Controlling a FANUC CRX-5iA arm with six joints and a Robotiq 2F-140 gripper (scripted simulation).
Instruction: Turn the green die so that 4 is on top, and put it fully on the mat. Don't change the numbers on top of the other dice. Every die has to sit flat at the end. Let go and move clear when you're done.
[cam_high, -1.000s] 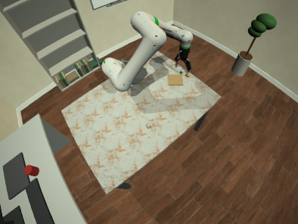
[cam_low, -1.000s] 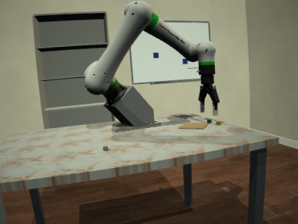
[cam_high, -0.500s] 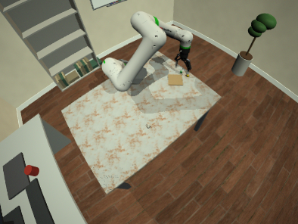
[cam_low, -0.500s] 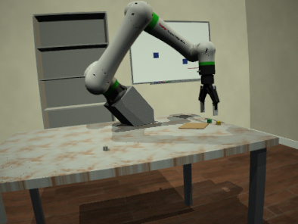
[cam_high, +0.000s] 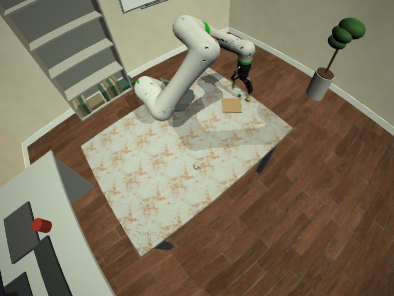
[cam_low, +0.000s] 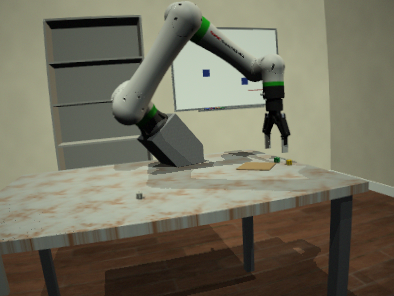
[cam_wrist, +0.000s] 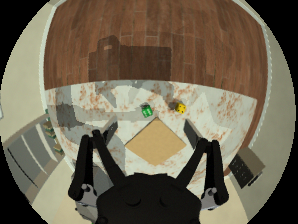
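Now: the green die 10 mm behind my hand, 10 mm to the left of it and 50 mm below it. Also, from my hand: tan mat 10 mm ahead, 110 mm to the right, 60 mm below; grey die 150 mm ahead, 650 mm to the right, 50 mm below; yellow die 70 mm ahead, 10 mm to the left, 50 mm below.
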